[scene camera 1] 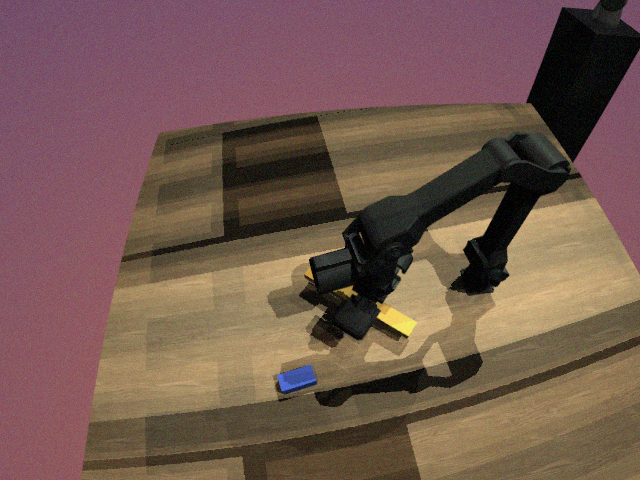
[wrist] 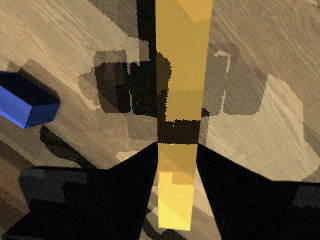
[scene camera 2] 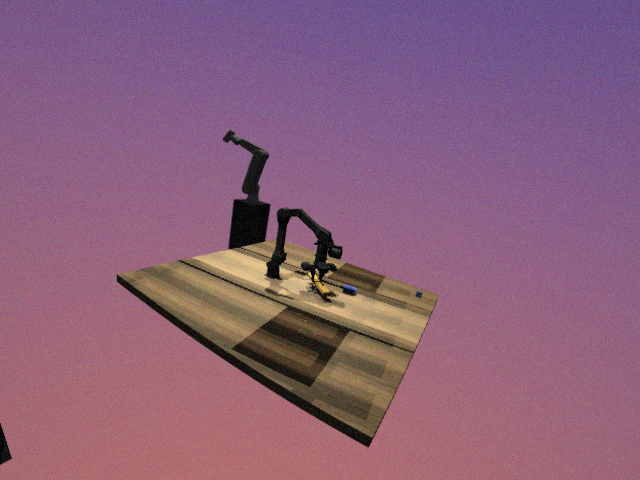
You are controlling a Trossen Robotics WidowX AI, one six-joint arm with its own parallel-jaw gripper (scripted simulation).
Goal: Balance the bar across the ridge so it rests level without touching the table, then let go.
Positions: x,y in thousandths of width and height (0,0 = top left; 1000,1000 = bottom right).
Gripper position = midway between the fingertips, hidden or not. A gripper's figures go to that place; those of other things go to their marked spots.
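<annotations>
A bar (scene camera 1: 607,661) sits 70 cm from the lens, and my gripper (scene camera 1: 580,641) is 72 cm from the lens.
</annotations>
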